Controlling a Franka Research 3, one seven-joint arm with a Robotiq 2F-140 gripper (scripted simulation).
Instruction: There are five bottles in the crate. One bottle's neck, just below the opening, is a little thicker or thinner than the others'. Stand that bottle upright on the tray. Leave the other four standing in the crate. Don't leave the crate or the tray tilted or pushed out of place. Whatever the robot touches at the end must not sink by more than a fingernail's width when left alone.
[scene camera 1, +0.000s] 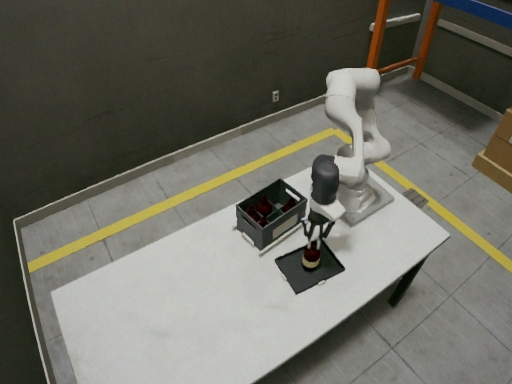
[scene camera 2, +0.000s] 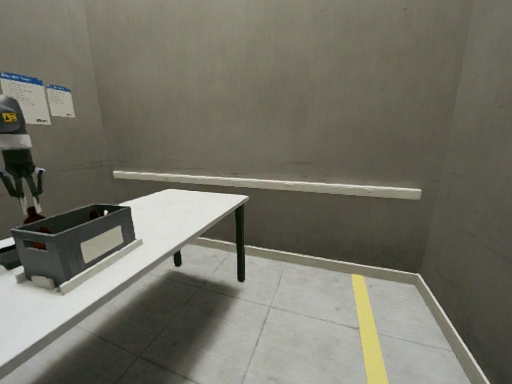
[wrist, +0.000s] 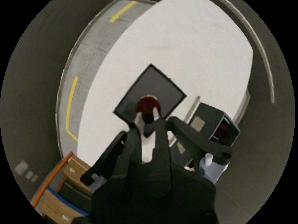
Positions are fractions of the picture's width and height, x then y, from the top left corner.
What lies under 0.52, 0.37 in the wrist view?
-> A flat dark tray.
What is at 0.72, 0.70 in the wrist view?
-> My gripper.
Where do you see a dark grey crate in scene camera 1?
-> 0.55, 0.58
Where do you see a dark grey crate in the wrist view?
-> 0.69, 0.53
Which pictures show the dark grey crate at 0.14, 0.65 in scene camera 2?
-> Scene camera 1, scene camera 2 and the wrist view: all of them.
